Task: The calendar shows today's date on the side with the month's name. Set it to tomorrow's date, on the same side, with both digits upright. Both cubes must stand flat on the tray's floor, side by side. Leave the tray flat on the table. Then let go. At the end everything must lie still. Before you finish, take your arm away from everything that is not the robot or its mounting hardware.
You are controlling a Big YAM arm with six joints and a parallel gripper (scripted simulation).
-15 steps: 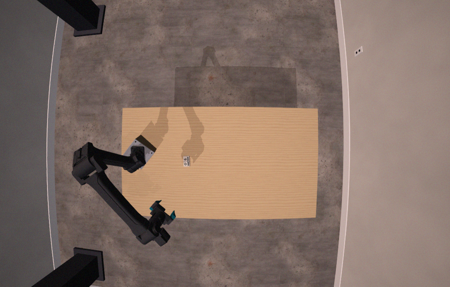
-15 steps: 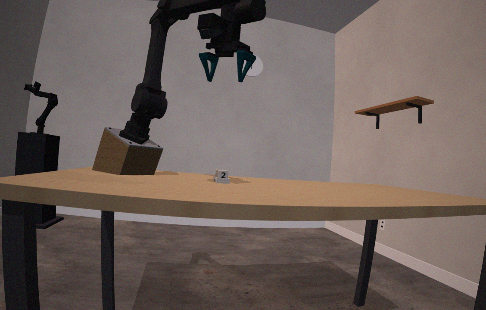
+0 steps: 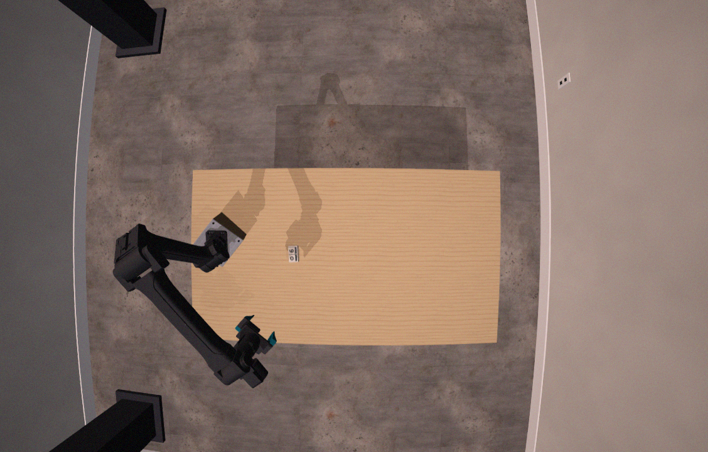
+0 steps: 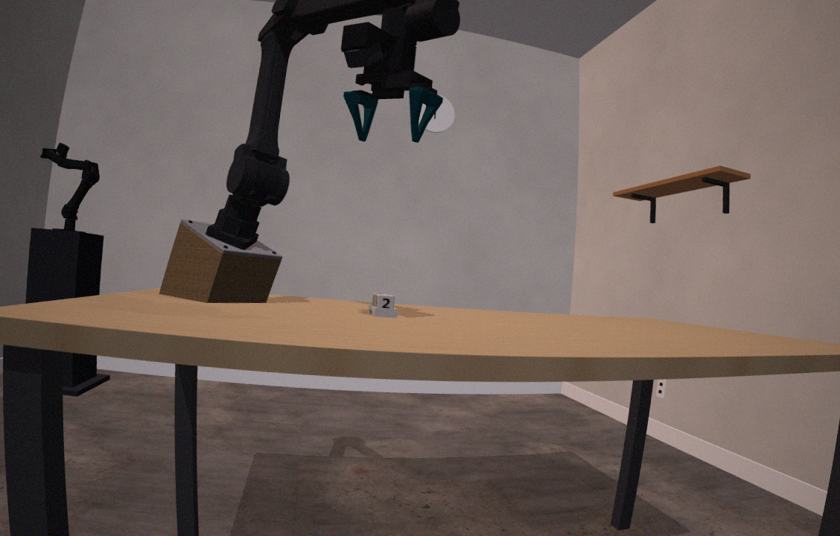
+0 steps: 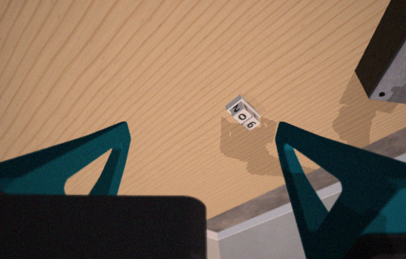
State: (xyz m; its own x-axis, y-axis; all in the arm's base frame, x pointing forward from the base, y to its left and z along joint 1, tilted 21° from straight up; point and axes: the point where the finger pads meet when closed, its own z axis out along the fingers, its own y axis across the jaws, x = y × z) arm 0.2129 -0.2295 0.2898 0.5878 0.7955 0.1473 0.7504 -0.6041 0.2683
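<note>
Right now the cube is 260 mm below my hand, 220 mm to the left of it and 50 mm ahead of it. Also, from my hand: white tray (280 mm below, 240 mm to the left, 40 mm ahead).
</note>
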